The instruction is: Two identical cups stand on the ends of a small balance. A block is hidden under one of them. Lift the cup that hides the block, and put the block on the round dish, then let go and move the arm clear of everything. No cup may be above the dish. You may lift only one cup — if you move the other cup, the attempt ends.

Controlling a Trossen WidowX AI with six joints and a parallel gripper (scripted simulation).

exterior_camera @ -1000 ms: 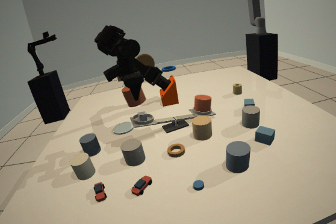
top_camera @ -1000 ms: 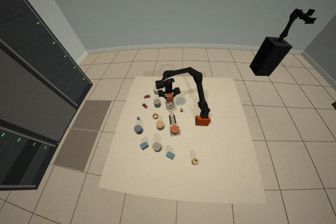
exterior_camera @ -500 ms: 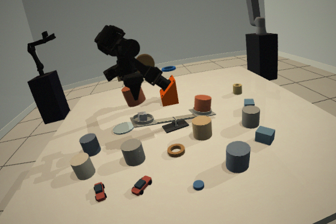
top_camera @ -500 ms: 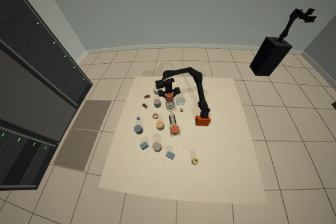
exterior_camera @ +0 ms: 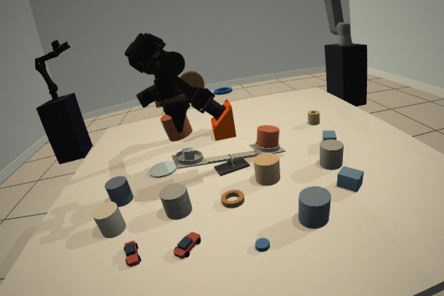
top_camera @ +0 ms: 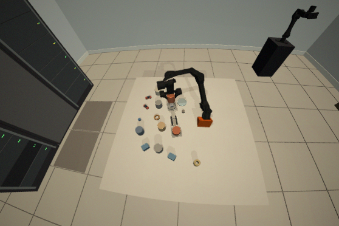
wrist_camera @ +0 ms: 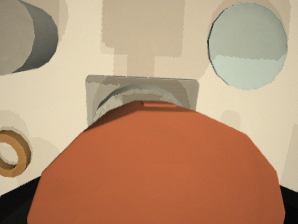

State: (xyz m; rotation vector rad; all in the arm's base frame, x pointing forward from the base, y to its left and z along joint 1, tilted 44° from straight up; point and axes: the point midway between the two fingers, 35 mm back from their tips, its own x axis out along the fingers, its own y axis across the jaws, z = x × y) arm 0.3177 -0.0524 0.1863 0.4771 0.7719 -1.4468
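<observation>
My gripper tip is now 8 cm above the grey block and 1 cm to the right of it. From my gripper tip the other things lie so: round dish 17 cm below, 11 cm behind, 9 cm to the right.
</observation>
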